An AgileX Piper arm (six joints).
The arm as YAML. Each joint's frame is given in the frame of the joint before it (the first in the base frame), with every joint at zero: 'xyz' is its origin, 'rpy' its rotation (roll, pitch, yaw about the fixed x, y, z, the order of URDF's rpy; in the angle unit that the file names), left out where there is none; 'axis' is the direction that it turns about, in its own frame. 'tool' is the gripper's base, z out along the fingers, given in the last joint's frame.
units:
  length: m
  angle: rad
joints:
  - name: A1
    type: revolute
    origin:
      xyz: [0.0, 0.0, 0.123]
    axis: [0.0, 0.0, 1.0]
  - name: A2
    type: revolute
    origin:
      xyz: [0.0, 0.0, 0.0]
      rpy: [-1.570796, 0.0, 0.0]
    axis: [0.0, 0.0, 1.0]
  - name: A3
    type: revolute
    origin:
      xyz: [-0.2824, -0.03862, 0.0]
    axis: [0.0, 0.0, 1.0]
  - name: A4
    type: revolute
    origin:
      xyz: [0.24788, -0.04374, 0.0]
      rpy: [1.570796, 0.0, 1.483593]
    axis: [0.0, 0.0, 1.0]
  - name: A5
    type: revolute
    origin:
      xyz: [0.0, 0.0, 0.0]
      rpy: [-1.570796, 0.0, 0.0]
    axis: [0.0, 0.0, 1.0]
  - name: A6
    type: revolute
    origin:
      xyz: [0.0, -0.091, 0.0]
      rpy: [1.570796, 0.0, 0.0]
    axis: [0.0, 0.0, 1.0]
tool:
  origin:
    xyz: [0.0, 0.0, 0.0]
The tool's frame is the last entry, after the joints.
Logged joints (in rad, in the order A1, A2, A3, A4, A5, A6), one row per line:
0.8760, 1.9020, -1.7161, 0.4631, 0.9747, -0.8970
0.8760, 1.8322, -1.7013, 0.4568, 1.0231, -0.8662
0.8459, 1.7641, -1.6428, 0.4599, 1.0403, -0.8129
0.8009, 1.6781, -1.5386, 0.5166, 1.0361, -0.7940
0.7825, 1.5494, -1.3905, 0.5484, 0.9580, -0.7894
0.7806, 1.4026, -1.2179, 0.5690, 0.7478, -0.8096
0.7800, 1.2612, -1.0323, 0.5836, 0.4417, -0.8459
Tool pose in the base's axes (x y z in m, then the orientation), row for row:
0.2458, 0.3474, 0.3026, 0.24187, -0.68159, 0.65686, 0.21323
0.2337, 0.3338, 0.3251, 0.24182, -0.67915, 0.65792, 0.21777
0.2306, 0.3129, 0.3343, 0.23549, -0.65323, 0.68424, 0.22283
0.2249, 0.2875, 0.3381, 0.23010, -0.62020, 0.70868, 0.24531
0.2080, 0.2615, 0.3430, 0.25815, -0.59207, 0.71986, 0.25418
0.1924, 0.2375, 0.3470, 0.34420, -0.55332, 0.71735, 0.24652
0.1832, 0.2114, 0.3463, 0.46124, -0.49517, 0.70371, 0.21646
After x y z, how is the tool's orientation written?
As a quaternion, w x y z.
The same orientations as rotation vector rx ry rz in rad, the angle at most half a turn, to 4 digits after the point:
-1.8636, 1.7960, 0.5830
-1.8570, 1.7989, 0.5954
-1.7920, 1.8771, 0.6113
-1.7062, 1.9496, 0.6749
-1.6053, 1.9517, 0.6892
-1.4373, 1.8633, 0.6403
-1.2182, 1.7312, 0.5325

